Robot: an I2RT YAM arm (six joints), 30 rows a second.
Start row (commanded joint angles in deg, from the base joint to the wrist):
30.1, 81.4, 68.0, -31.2, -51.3, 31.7
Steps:
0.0, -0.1, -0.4, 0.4, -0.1, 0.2
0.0, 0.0, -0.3, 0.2, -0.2, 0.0
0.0, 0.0, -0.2, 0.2, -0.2, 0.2
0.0, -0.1, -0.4, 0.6, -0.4, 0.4
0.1, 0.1, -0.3, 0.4, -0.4, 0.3
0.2, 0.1, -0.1, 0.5, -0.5, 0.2
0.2, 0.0, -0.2, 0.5, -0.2, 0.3
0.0, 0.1, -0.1, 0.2, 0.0, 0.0
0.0, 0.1, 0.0, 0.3, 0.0, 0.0
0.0, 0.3, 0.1, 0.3, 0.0, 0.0
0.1, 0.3, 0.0, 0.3, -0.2, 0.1
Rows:
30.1, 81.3, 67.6, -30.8, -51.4, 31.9
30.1, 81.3, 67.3, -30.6, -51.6, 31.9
30.1, 81.3, 67.1, -30.4, -51.8, 32.1
30.1, 81.2, 66.7, -29.8, -52.2, 32.5
30.2, 81.3, 66.4, -29.4, -52.6, 32.8
30.4, 81.4, 66.3, -28.9, -53.1, 33.0
30.6, 81.4, 66.1, -28.4, -53.3, 33.3
30.6, 81.5, 66.0, -28.2, -53.3, 33.3
30.6, 81.6, 66.0, -27.9, -53.3, 33.3
30.6, 81.9, 66.1, -27.6, -53.3, 33.3
30.7, 82.2, 66.1, -27.3, -53.5, 33.4

